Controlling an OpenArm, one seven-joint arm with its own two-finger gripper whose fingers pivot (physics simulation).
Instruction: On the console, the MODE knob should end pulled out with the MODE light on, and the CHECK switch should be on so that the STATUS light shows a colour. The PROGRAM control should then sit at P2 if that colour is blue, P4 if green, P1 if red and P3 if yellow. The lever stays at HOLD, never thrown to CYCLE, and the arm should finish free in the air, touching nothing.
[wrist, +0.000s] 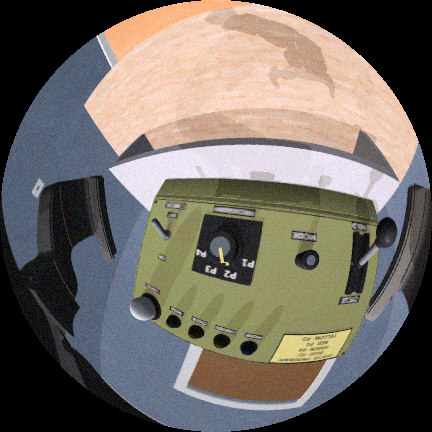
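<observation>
The olive console (280, 300) appears upside down in the wrist view. The MODE knob (307, 260) is black and round; how far it stands out is hard to tell. The MODE light (248, 347) is dark blue and looks unlit. The CHECK switch (161, 228) tilts toward its OFF label. The STATUS light (144, 307), a grey-white dome, shows no colour. The PROGRAM control (220, 246) has its yellow pointer ending near P2, on the side toward P3. The lever (372, 252) leans to the HOLD end. My gripper (216, 240) is open and empty, its fingers either side of the view.
Three dark lamps (173, 321) (196, 331) (221, 341) sit between the dome and the MODE light. A yellow legend card (312, 346) is near the console's edge. The console stands by a white surface (240, 162) with a dark rim. A pale wooden surface (200, 90) lies beyond.
</observation>
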